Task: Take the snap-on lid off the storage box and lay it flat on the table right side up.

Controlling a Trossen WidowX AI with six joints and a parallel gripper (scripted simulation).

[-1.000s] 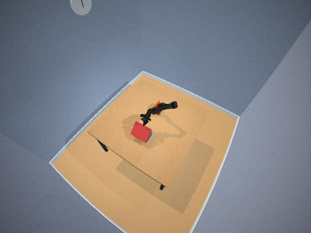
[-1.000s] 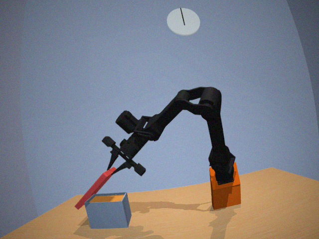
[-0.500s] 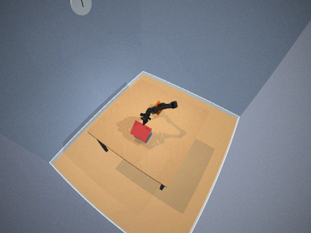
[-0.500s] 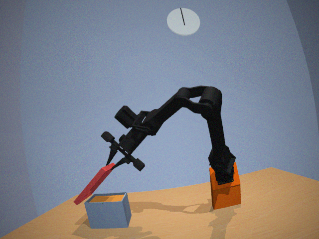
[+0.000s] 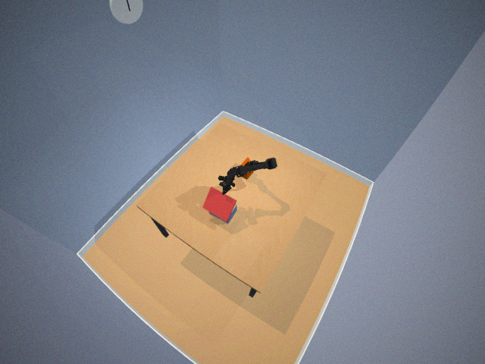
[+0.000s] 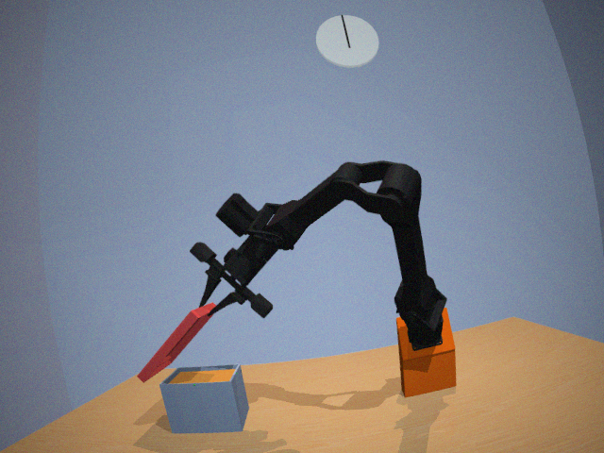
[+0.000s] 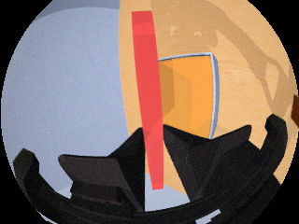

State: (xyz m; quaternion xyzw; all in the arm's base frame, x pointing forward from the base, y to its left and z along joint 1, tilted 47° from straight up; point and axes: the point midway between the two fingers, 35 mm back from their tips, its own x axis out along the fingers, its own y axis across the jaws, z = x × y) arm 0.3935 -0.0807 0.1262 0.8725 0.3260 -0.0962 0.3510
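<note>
Now: gripper tip 70 mm short of the red lid and 50 mm above it. The rest, counted from my gripper tip: storage box (30 mm ahead, 180 mm below).
</note>
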